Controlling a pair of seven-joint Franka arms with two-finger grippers.
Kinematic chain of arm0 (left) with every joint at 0, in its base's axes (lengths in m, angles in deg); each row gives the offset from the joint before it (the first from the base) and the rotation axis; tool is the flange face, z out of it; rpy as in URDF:
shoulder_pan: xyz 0 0 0.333 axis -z
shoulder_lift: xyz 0 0 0 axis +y
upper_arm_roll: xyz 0 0 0.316 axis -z
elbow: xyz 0.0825 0 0 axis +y
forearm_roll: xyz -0.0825 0 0.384 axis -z
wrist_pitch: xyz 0 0 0 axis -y
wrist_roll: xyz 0.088 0 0 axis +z
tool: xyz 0 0 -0.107 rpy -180 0 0
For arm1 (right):
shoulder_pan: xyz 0 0 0.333 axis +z
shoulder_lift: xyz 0 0 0 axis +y
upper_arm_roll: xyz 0 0 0.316 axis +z
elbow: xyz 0.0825 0 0 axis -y
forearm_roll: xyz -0.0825 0 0.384 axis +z
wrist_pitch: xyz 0 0 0 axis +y
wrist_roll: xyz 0.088 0 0 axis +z
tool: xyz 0 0 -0.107 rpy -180 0 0
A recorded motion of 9 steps. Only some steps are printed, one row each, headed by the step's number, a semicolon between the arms.
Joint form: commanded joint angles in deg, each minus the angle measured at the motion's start. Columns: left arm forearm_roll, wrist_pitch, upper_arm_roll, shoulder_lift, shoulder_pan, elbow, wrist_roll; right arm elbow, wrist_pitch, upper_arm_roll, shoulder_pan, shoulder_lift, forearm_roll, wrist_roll.
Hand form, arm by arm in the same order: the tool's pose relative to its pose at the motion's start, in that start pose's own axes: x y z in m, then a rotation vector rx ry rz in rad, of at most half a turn. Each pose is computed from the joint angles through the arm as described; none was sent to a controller.
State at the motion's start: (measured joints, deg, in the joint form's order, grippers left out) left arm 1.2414 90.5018 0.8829 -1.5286 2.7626 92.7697 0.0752; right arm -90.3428 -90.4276 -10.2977 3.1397 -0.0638 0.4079 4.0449
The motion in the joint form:
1: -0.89 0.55 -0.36 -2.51 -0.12 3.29 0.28; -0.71 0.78 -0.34 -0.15 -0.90 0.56 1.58
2: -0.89 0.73 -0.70 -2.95 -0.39 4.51 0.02; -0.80 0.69 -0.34 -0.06 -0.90 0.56 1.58
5: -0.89 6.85 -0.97 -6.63 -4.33 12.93 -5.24; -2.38 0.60 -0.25 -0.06 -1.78 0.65 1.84
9: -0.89 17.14 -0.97 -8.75 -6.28 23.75 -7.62; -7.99 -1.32 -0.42 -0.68 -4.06 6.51 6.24
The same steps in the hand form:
1: -0.0134 -0.0061 0.0027 0.0157 -0.0038 -0.0133; -0.0066 0.0040 -0.0015 0.0135 -0.0093 -0.0191
2: -0.0161 -0.0120 0.0084 0.0150 -0.0142 -0.0195; -0.0064 0.0032 -0.0009 0.0135 -0.0094 -0.0206
5: -0.0320 -0.0503 0.0349 0.0147 0.0102 -0.0015; -0.0114 0.0025 0.0037 0.0189 -0.0198 -0.0267
9: -0.0419 -0.0680 0.0906 0.0183 0.0379 0.0053; -0.0226 0.0002 0.0251 0.1317 -0.0292 -0.0837

